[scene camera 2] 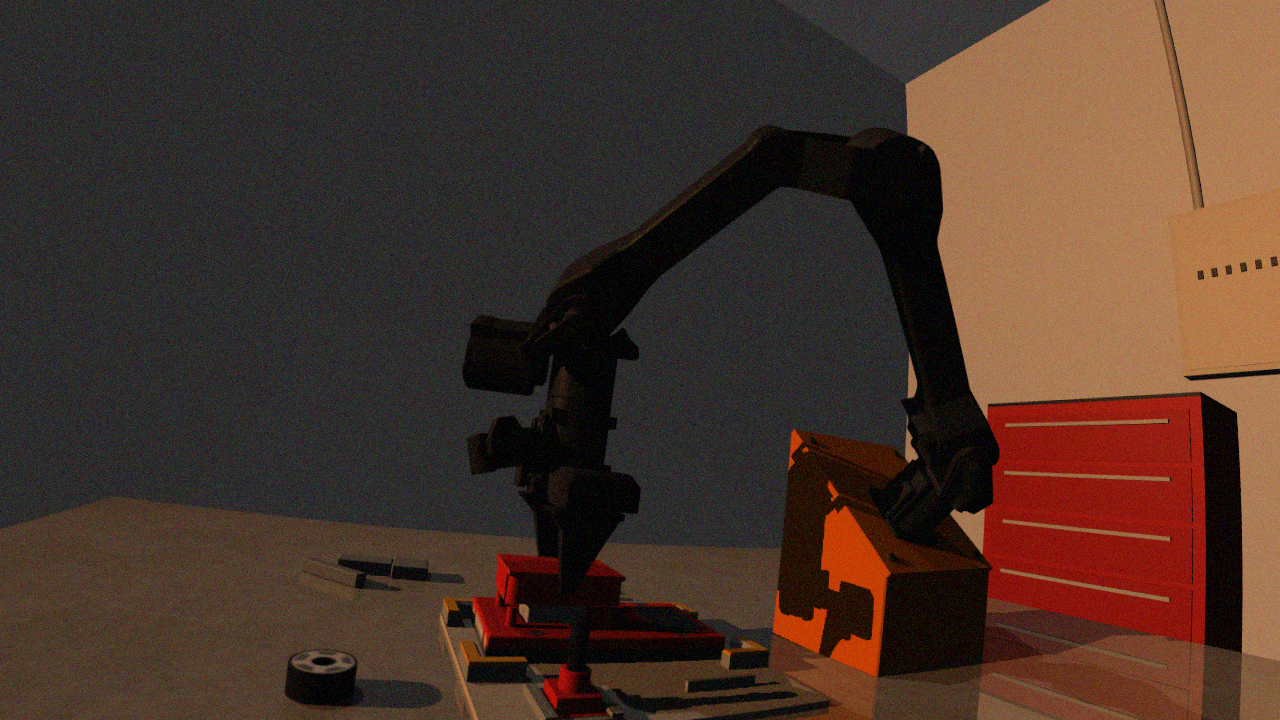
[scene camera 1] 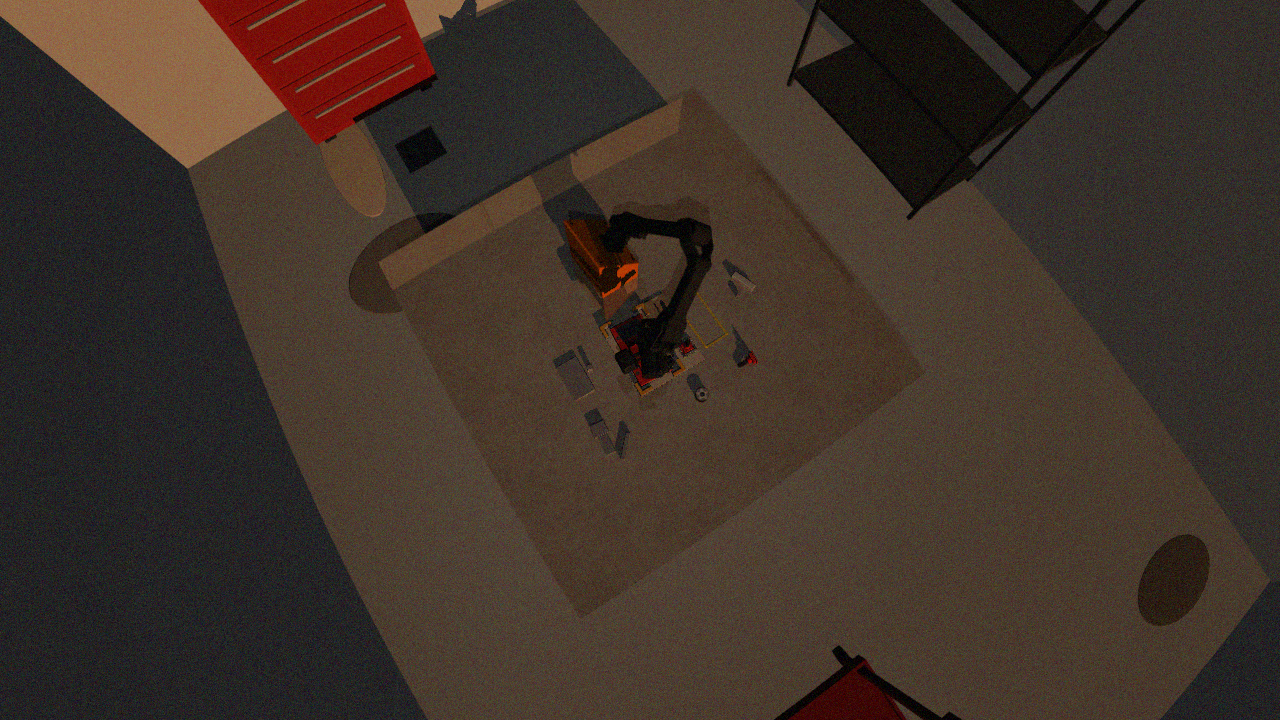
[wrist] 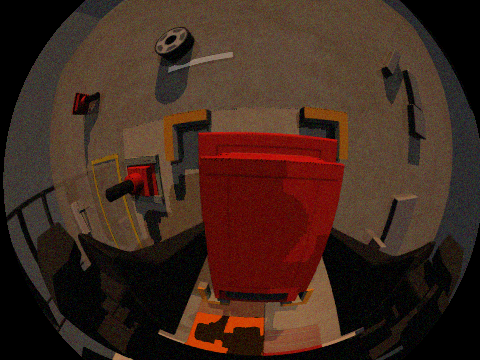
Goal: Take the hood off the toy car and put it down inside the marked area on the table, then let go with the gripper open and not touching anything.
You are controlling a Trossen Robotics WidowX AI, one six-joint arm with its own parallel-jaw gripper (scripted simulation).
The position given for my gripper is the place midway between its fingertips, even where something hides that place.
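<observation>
Black wheel (wrist: 173,44) visible. Toy car visible in the wrist view and both scene views: toy car (wrist: 210,144), (scene camera 1: 625,334), (scene camera 2: 633,632). My gripper visible (scene camera 2: 555,582), (wrist: 267,231).
</observation>
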